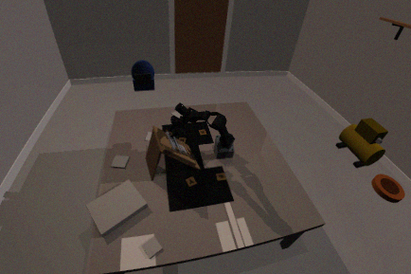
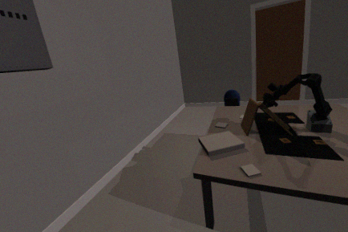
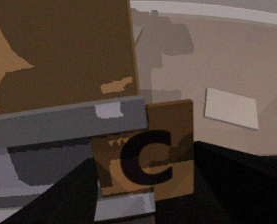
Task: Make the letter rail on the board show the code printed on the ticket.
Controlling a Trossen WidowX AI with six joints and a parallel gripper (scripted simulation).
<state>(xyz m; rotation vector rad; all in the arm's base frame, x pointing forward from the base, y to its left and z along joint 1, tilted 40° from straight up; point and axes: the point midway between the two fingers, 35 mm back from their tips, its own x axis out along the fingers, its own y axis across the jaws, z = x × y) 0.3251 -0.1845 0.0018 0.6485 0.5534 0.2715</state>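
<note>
Right now the white ticket is 60 mm behind my gripper tip, 100 mm to the left of it and 70 mm below it. Round my gripper tip: tan letter tile (right at my gripper tip); then black mat (160 mm behind, 110 mm to the left, 160 mm below); then pad (370 mm ahead, 20 mm to the left, 160 mm below).
</note>
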